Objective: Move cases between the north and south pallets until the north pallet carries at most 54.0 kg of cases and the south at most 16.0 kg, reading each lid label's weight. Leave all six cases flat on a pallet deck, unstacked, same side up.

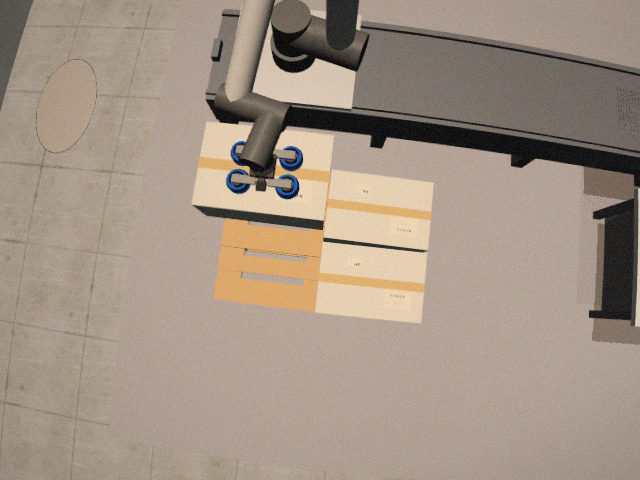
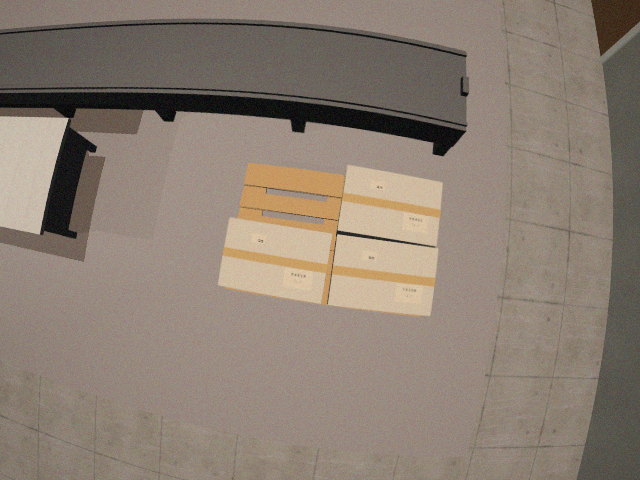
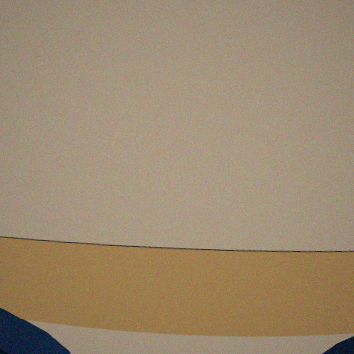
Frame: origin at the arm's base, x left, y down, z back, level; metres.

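Seen in the pictures: hand, its tool point: [image 3: 196, 226]; arm's base, origin of its link: [image 1: 294, 53].
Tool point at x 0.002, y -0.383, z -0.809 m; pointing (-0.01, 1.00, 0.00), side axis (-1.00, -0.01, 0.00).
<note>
Offsets run from my tool point to a thing's top centre.
My suction gripper [image 1: 263, 169] is shut on a white case {dx -0.012, dy -0.026, dz +0.009 m} [image 1: 222, 193] [image 3: 175, 125] with a tan tape stripe. It holds the case level above the upper left part of the north pallet [image 1: 268, 298]. Two white cases, an upper one {dx +0.563, dy +0.516, dz +0.006 m} [image 1: 379, 180] and a lower one {dx +0.561, dy +0.518, dz -0.394 m} [image 1: 361, 299], lie flat on that pallet's right half. On the south pallet [image 2: 294, 175], three white cases lie flat and unstacked: upper right [image 2: 356, 222], lower right [image 2: 356, 294] and lower left [image 2: 248, 271]. Its upper left deck is bare. The lid labels are too small to read; the held case's label is partly hidden.
The grey floor rail [image 1: 465, 72] [image 2: 232, 56] runs behind both pallets. The arm's white carriage [image 1: 310, 87] stands at its north end. A white-topped stand with dark legs [image 2: 25, 170] stands left of the south pallet. A pale disc [image 1: 67, 105] lies on the floor at the far left.
</note>
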